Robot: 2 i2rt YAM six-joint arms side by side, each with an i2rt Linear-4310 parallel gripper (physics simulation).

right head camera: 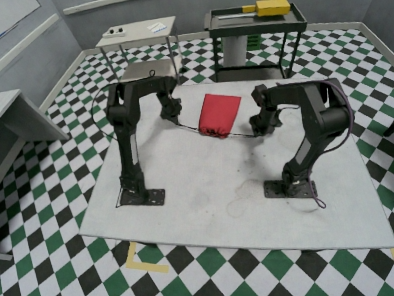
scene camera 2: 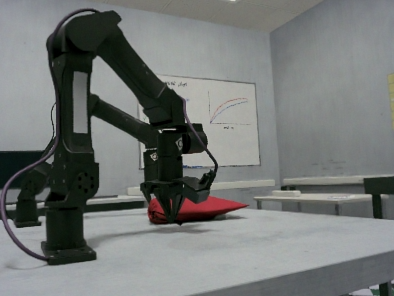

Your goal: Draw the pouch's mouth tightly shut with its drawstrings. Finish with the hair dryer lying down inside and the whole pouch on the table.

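Observation:
The red pouch (right head camera: 219, 112) (scene camera 2: 212, 207) lies on the table (right head camera: 195, 200) (scene camera 2: 280, 250), its gathered, bunched mouth (right head camera: 214, 132) toward the arm bases. A dark drawstring (right head camera: 188, 128) runs straight from the mouth's left end to my left gripper (right head camera: 177, 123), which is shut on it. Another drawstring (right head camera: 242, 134) runs from the right end to my right gripper (right head camera: 256, 134) (scene camera 2: 173, 221), also shut on it, low over the table. In scene camera 2 my left gripper is partly hidden behind the right one. The hair dryer does not show in either view; the pouch looks bulged.
The left arm base (right head camera: 142, 197) and right arm base (right head camera: 290, 189) stand on the table's near part. Behind the table are a black cart (right head camera: 214, 33) with a yellow tool (right head camera: 272, 7) and a light side table (right head camera: 142, 31) (scene camera 2: 320, 196).

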